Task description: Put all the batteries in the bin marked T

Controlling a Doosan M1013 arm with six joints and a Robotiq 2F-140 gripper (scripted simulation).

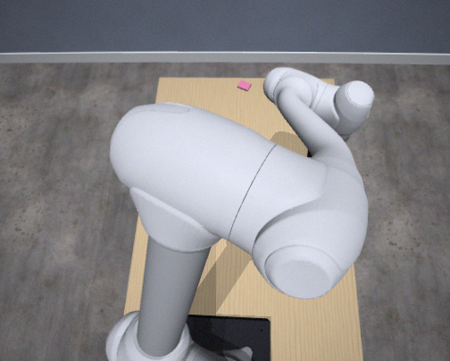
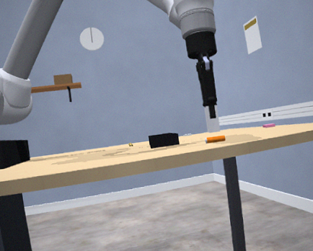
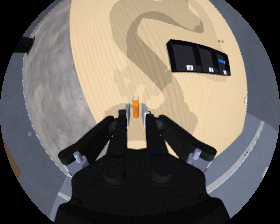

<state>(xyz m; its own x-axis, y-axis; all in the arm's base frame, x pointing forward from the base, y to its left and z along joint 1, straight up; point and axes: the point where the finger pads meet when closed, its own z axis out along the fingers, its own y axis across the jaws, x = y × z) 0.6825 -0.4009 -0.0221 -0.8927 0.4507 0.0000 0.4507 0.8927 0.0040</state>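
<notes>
Now: hand 5 cm above the orange battery. Also, from my hand: blue battery: 2 cm behind, 34 cm to the left, 4 cm below; then small brass piece: 10 cm behind, 44 cm to the left, 5 cm below; then black bin: 4 cm behind, 26 cm to the left, 4 cm below.
</notes>
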